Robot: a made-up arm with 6 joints. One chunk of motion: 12 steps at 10 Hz.
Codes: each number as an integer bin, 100 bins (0 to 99) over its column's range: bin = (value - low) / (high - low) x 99, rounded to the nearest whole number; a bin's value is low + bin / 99 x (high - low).
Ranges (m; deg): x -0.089..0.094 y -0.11..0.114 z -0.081..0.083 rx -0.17..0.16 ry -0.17..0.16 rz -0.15..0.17
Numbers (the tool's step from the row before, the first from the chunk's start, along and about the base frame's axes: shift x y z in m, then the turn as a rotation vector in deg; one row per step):
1: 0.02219 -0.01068 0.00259 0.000 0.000 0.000
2: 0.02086 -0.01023 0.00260 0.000 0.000 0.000
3: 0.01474 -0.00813 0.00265 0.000 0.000 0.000
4: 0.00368 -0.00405 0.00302 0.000 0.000 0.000
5: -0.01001 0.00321 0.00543 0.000 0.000 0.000
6: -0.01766 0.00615 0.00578 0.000 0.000 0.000
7: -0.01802 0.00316 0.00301 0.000 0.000 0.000
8: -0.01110 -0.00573 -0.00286 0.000 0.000 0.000
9: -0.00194 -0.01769 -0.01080 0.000 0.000 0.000
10: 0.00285 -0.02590 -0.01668 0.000 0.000 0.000
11: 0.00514 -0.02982 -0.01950 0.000 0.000 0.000
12: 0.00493 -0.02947 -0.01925 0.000 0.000 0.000
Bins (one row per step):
1: 60 44 50 51 51 46
2: 59 44 50 51 51 46
3: 56 45 50 51 51 46
4: 50 47 51 51 51 46
5: 43 50 52 51 51 46
6: 39 51 52 51 51 46
7: 38 50 51 51 51 46
8: 42 46 47 51 51 46
9: 47 41 42 51 51 46
10: 50 37 39 51 51 46
11: 51 35 37 51 51 46
12: 51 36 37 51 51 46

